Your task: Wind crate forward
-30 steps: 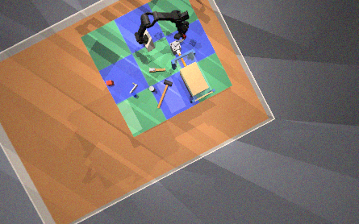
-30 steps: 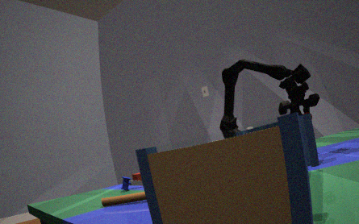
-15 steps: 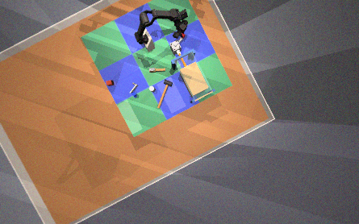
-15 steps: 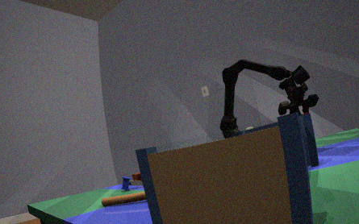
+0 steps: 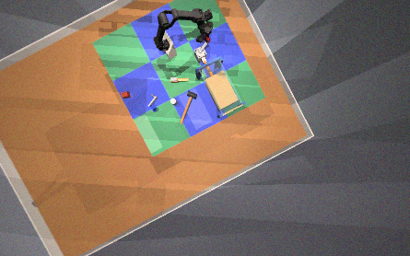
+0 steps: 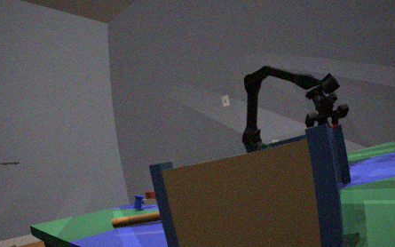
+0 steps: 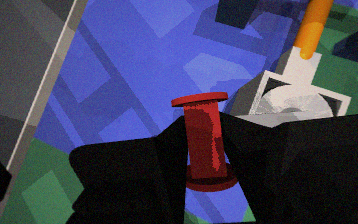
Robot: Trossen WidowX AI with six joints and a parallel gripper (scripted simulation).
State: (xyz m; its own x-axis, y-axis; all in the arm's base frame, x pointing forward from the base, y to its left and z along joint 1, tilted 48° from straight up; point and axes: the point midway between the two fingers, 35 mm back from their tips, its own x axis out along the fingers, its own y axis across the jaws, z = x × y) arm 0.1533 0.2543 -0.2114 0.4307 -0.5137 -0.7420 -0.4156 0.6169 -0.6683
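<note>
The winch is 10 cm to the right of my gripper tip, 10 cm below it and 1 cm ahead of it. Also, from my gripper tip: blue-framed guard cubby (43 cm ahead, 12 cm to the right, 6 cm below); red grip (1 cm to the right, 1 cm behind); blue piece (77 cm to the right, 22 cm ahead, 11 cm below).
</note>
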